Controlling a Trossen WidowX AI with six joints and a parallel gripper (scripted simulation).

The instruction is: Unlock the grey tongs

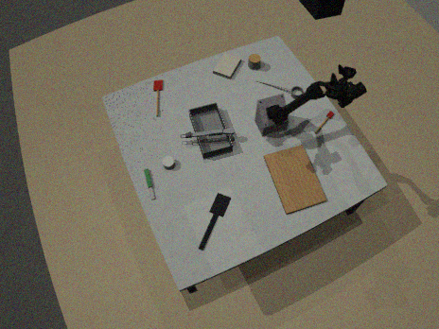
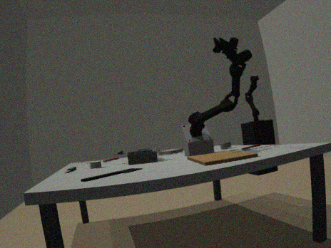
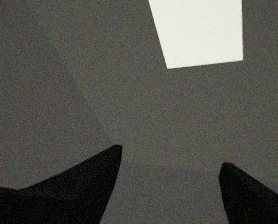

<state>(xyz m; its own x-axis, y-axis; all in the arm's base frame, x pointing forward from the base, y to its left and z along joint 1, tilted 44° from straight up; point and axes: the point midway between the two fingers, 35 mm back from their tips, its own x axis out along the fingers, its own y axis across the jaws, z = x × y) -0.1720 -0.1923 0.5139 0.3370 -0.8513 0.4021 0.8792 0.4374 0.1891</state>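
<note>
The roasting tin lies 48 cm ahead of my gripper tip, 29 cm to the right of it and 65 cm below it. The rest, counted from my gripper tip: wooden board: 16 cm ahead, 15 cm to the left, 67 cm below; then red brush: 21 cm behind, 12 cm to the right, 67 cm below; then black spatula: 65 cm ahead, 20 cm to the left, 67 cm below.
</note>
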